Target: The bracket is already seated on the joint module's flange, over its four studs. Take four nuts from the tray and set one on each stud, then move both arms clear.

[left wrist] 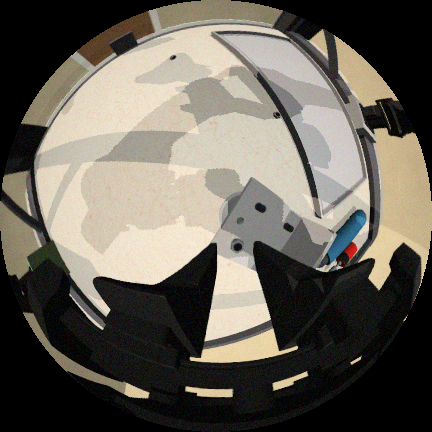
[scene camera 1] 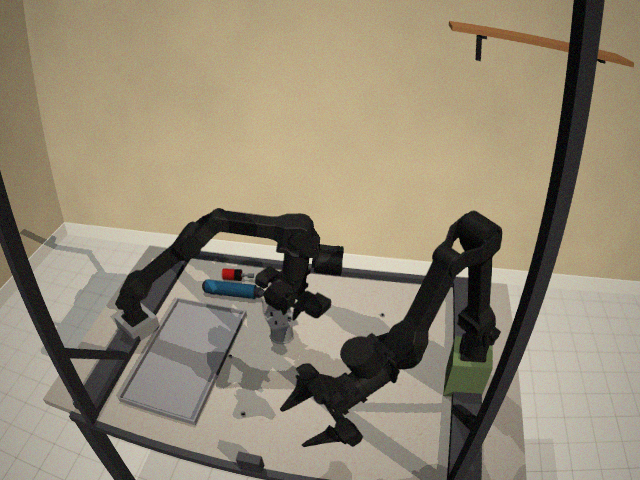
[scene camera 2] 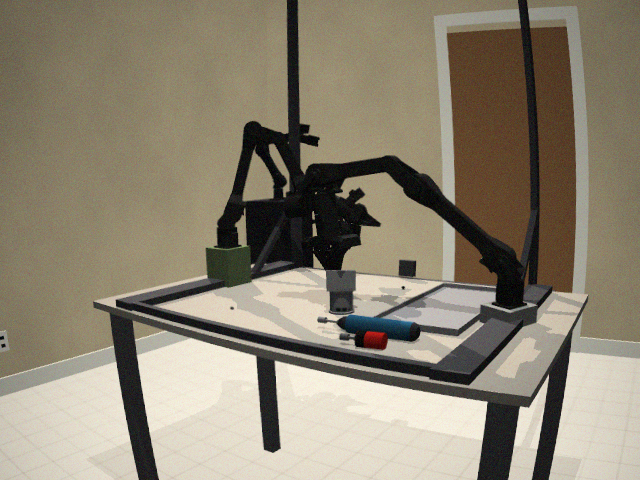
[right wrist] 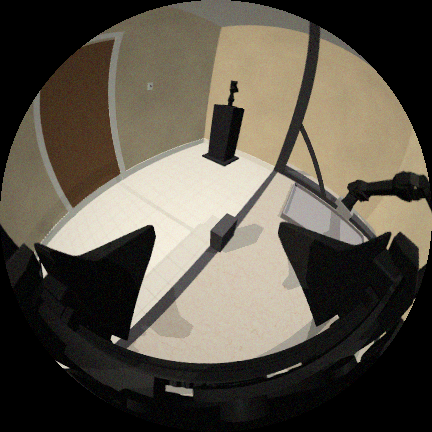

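Pixels of known places: left gripper, fingertip midpoint: (left wrist: 234,247) (scene camera 1: 289,316) (scene camera 2: 334,276); right gripper, fingertip midpoint: (scene camera 1: 291,428) (scene camera 2: 378,225) (right wrist: 217,230); left arm's base at its link origin: (left wrist: 366,118) (scene camera 1: 134,316) (scene camera 2: 509,304) (right wrist: 346,204); right arm's base at its link origin: (scene camera 1: 473,352) (scene camera 2: 227,246).
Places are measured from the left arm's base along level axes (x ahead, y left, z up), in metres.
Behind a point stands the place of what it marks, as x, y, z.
The grey bracket (scene camera 1: 277,316) @(0.320, 0.261, 0.023) (scene camera 2: 340,280) @(0.300, 0.280, 0.044) (left wrist: 272,217) @(0.321, 0.247, 0.023) sits on the upright joint module (scene camera 1: 281,334) @(0.349, 0.241, -0.009) (scene camera 2: 341,302) @(0.304, 0.276, -0.012) (left wrist: 229,206) @(0.353, 0.246, -0.014). A ringed dark spot that looks like a nut (left wrist: 237,245) @(0.354, 0.268, 0.033) lies on the bracket between the left fingertips; two dark ovals and a small grey spot also show on its top. My left gripper (scene camera 2: 333,268) @(0.358, 0.265, 0.041) (left wrist: 234,247) @(0.358, 0.265, 0.041) is partly open just over the bracket, holding nothing. My right gripper (scene camera 1: 293,427) @(0.635, -0.043, 0.123) (right wrist: 217,230) @(0.635, -0.043, 0.123) is wide open and empty above the table. Small dark nuts lie on the table: one (scene camera 1: 382,314) @(0.490, 0.493, -0.037) (scene camera 2: 232,308) @(0.485, 0.493, -0.040), another (scene camera 1: 230,355) @(0.283, 0.115, -0.037) (left wrist: 277,115) @(0.282, 0.116, -0.038), a third (scene camera 1: 242,413) @(0.445, -0.008, -0.034) (left wrist: 173,57) @(0.442, -0.003, -0.038).
The grey tray (scene camera 1: 165,382) @(0.229, -0.075, -0.039) (scene camera 2: 460,304) @(0.193, -0.012, -0.039) (left wrist: 335,110) @(0.120, 0.033, -0.038) (right wrist: 310,210) @(0.244, -0.081, -0.039) lies left of the module in scene camera 1; no nut is visible in it. A blue tool (scene camera 1: 230,288) @(0.111, 0.287, -0.008) (scene camera 2: 379,327) @(0.083, 0.309, -0.015) (left wrist: 347,235) @(0.116, 0.291, -0.006) and a red tool (scene camera 1: 231,274) @(0.057, 0.341, -0.015) (scene camera 2: 374,339) @(0.029, 0.356, -0.018) lie near the module.
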